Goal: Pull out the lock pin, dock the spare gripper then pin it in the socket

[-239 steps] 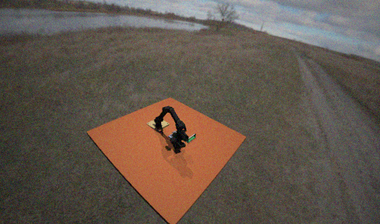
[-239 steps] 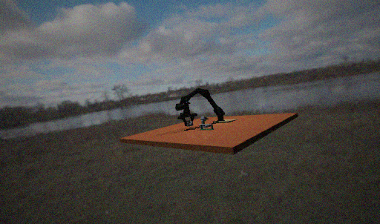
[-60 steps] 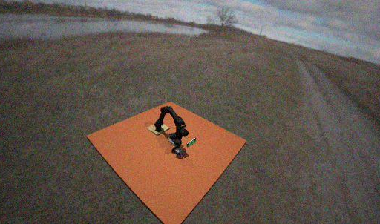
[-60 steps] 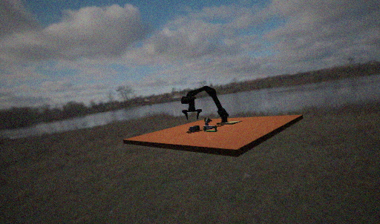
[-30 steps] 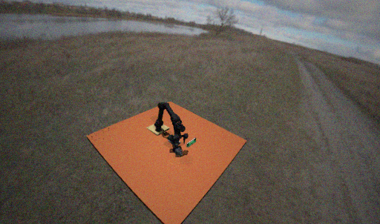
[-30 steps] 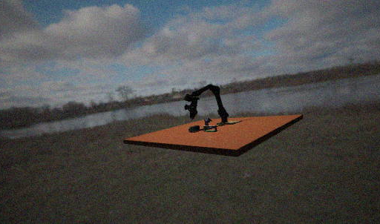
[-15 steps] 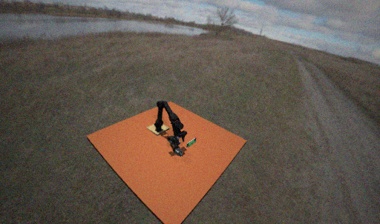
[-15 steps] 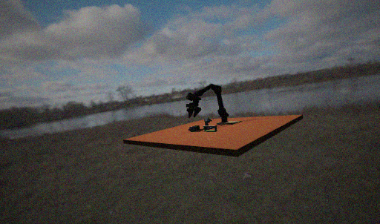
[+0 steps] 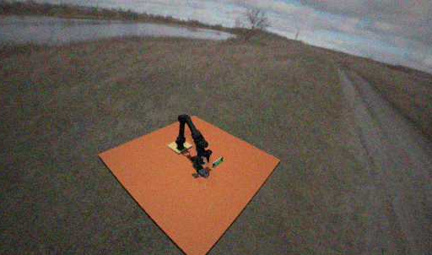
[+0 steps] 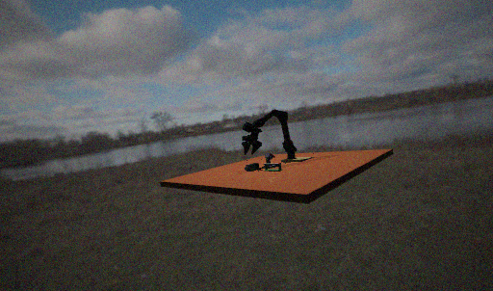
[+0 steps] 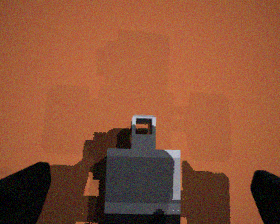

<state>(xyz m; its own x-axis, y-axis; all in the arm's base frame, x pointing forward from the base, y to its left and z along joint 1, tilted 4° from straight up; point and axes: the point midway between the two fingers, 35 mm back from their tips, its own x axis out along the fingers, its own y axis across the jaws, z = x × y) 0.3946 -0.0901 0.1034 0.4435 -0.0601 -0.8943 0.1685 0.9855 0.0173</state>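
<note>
Now: the spare gripper 1 cm behind my gripper tip and 10 cm below it. The rest, counted from my gripper tip: green cradle: 1 cm behind, 21 cm to the left, 10 cm below; mount: 13 cm behind, 9 cm to the left, 7 cm below.
</note>
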